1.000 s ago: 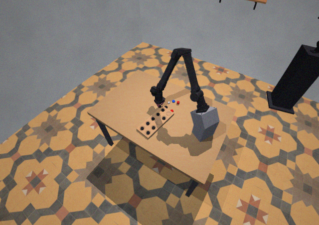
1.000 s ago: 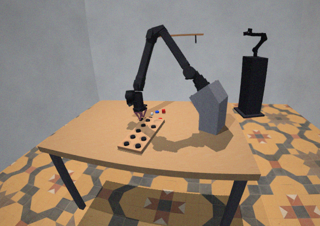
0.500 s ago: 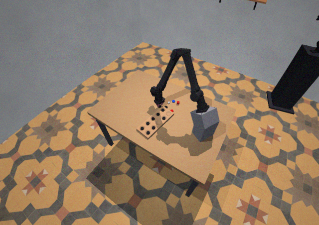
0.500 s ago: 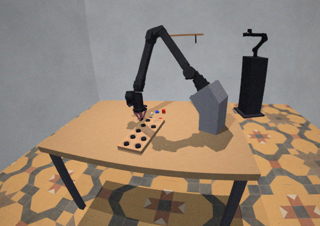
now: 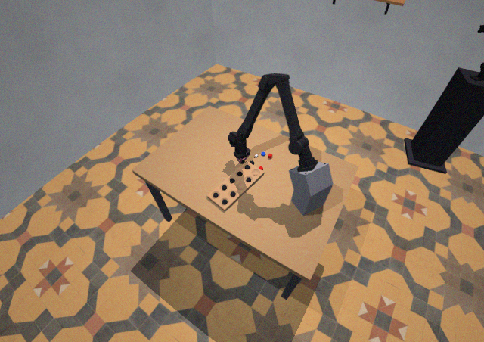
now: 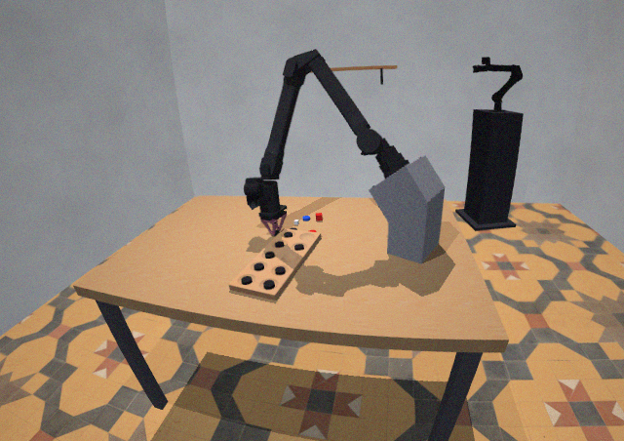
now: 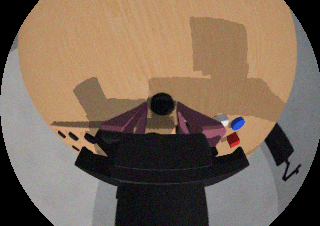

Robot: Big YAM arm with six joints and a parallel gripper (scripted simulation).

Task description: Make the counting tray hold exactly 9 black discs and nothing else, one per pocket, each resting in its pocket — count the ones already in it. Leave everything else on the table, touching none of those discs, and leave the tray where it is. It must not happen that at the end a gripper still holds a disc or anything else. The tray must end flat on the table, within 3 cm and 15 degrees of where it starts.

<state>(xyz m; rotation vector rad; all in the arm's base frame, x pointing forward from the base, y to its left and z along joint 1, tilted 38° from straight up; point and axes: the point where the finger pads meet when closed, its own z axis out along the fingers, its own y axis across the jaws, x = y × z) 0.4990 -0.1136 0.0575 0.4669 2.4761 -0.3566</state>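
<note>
Now: the wooden counting tray 30 mm behind my hand and 200 mm to the left of it. Also, from my hand: red disc: 140 mm behind, 20 mm to the left, 10 mm below; then small white piece: 80 mm behind, 80 mm to the right; then blue disc: 120 mm behind, 120 mm to the right, 10 mm below.
</note>
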